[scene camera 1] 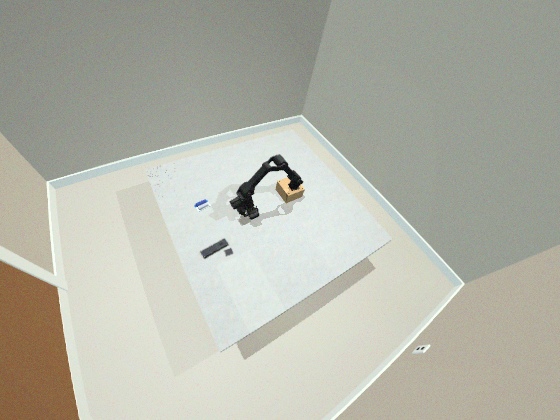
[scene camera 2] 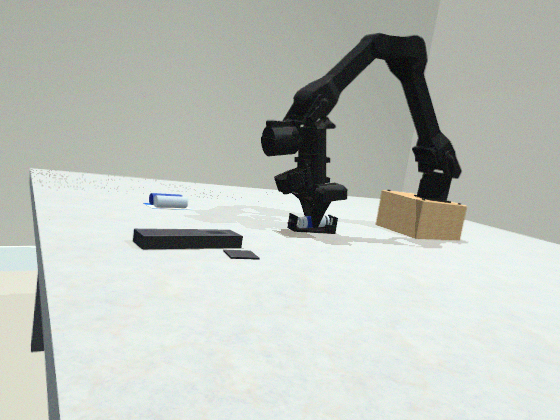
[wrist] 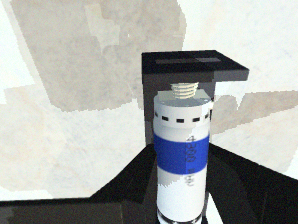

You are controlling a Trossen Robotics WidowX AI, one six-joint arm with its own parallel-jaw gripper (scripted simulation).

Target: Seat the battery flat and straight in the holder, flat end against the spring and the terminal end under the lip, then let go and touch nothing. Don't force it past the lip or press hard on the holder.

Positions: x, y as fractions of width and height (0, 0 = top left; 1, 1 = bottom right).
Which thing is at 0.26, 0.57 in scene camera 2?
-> A long black box.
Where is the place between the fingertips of my gripper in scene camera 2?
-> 0.56, 0.54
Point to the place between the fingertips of my gripper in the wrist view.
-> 0.60, 0.67
